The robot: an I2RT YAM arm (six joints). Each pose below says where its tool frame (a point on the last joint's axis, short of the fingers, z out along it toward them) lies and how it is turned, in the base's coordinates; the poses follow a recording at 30 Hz.
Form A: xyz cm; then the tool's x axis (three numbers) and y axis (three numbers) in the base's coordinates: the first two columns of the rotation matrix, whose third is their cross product.
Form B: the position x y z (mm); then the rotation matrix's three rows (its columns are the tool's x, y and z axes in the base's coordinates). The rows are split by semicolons. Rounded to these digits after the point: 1 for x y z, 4 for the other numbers.
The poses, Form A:
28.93 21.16 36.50 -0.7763 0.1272 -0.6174 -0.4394 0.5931 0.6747
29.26 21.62 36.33 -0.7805 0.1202 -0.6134 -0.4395 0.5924 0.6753
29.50 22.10 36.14 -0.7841 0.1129 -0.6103 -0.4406 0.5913 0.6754
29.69 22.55 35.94 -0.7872 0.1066 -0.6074 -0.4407 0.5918 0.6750
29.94 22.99 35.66 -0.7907 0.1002 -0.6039 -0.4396 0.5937 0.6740
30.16 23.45 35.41 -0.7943 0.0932 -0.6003 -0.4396 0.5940 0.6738
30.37 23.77 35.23 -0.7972 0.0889 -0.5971 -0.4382 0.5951 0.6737
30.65 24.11 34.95 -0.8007 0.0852 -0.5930 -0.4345 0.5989 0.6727
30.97 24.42 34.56 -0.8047 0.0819 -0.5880 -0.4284 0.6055 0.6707
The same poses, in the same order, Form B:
289.3 211.6 365.0; -0.7763 -0.4394 0.4520; 0.1272 0.5931 0.7951; -0.6174 0.6747 -0.4045
292.6 216.2 363.3; -0.7805 -0.4395 0.4445; 0.1202 0.5924 0.7967; -0.6134 0.6753 -0.4095
295.0 221.0 361.4; -0.7841 -0.4406 0.4371; 0.1129 0.5913 0.7985; -0.6103 0.6754 -0.4139
296.9 225.5 359.4; -0.7872 -0.4407 0.4314; 0.1066 0.5918 0.7990; -0.6074 0.6750 -0.4189
299.4 229.9 356.6; -0.7907 -0.4396 0.4261; 0.1002 0.5937 0.7984; -0.6039 0.6740 -0.4254
301.6 234.5 354.1; -0.7943 -0.4396 0.4194; 0.0932 0.5940 0.7991; -0.6003 0.6738 -0.4308
303.7 237.7 352.3; -0.7972 -0.4382 0.4152; 0.0889 0.5951 0.7987; -0.5971 0.6737 -0.4355
306.5 241.1 349.5; -0.8007 -0.4345 0.4125; 0.0852 0.5989 0.7963; -0.5930 0.6727 -0.4425
309.7 244.2 345.6; -0.8047 -0.4284 0.4110; 0.0819 0.6055 0.7916; -0.5880 0.6707 -0.4522

